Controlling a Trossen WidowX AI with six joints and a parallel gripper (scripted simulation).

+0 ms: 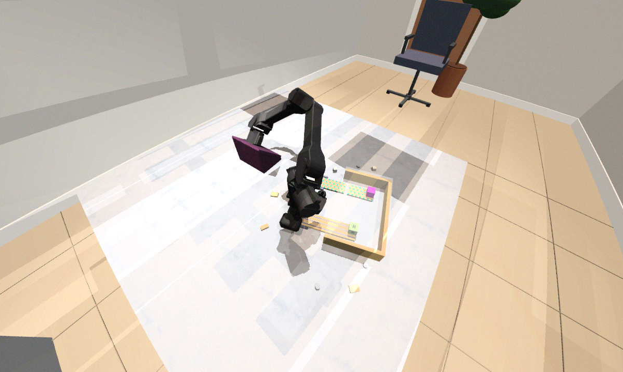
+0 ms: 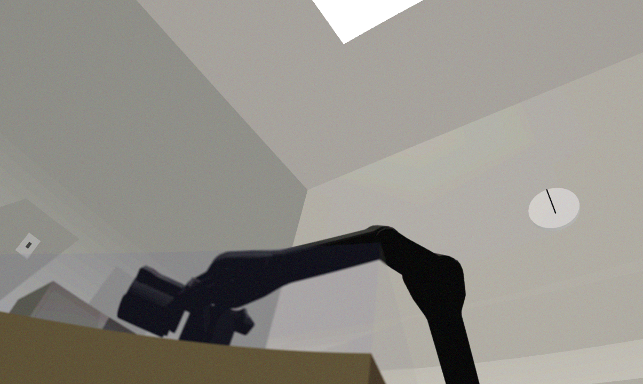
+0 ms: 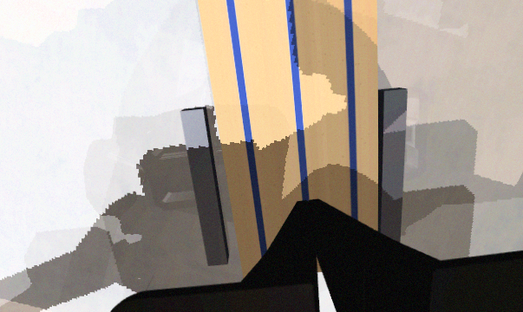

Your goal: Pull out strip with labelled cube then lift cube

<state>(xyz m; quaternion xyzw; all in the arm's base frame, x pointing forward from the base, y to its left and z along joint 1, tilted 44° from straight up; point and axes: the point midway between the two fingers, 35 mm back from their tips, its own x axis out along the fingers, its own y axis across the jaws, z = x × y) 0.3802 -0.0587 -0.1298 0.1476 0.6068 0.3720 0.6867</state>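
The strip is 8 cm ahead of my gripper tip and 3 cm to the left of it. Also, from my gripper tip: tan scrap 28 cm ahead, 9 cm to the right.
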